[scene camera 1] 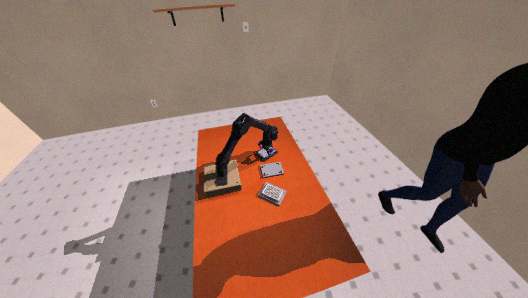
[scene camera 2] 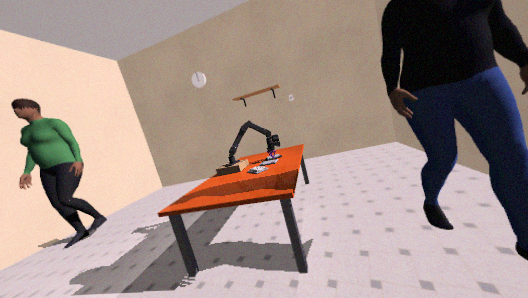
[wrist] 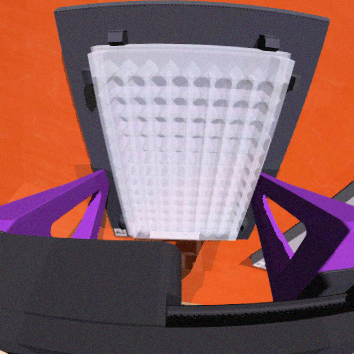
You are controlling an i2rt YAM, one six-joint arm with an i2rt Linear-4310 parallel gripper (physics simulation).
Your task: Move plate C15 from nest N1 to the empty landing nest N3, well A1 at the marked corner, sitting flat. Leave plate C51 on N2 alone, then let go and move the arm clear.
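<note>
A clear, many-welled plate [wrist: 185, 115] [scene camera 1: 263, 153] lies in the far dark nest [wrist: 192, 24], between its black corner posts. A small white label, apparently A1, shows at the nest's lower left in the wrist view. My gripper [wrist: 178, 177] [scene camera 1: 267, 149] [scene camera 2: 271, 153] is open, its purple fingers on either side of the plate's lower half, with a plate code unreadable. The middle nest [scene camera 1: 271, 169] [scene camera 2: 270, 162] shows a light grey face with dark corners and no plate that I can make out. A white welled plate [scene camera 1: 273, 191] [scene camera 2: 258, 169] sits on the nearest nest.
The arm's wooden base block [scene camera 1: 231, 186] [scene camera 2: 232, 167] stands left of the nests on the orange table [scene camera 1: 220, 225] [scene camera 2: 225, 192]. A corner of another nest [wrist: 287, 237] shows at the lower right in the wrist view. A person in black [scene camera 1: 480, 115] [scene camera 2: 445, 50] is beside the table.
</note>
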